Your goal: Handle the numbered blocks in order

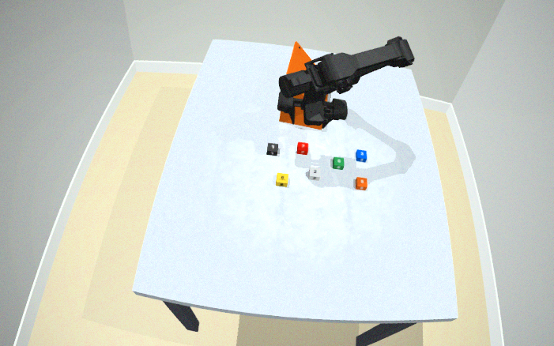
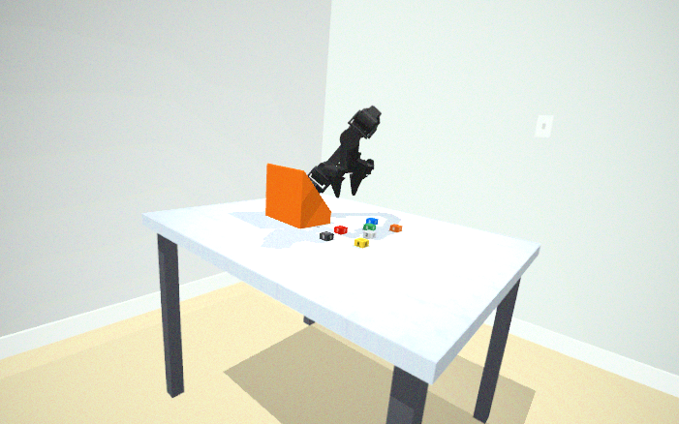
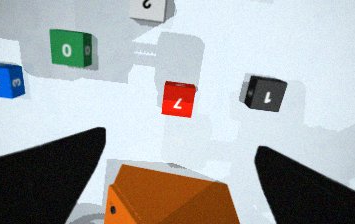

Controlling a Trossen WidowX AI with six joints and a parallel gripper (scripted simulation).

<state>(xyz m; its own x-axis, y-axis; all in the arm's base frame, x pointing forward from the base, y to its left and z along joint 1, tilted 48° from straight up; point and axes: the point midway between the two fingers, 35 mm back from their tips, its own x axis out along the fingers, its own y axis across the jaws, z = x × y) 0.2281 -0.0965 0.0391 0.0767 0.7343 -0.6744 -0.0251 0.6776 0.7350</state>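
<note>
Now: gripper tip 30 mm short of the green block, 110 mm to the right of it and 110 mm above it. From my gripper tip the other things lie so: red block 10 mm behind, 110 mm below; white block 80 mm ahead, 40 mm to the left, 110 mm below; black block 10 mm ahead, 90 mm to the right, 110 mm below.
</note>
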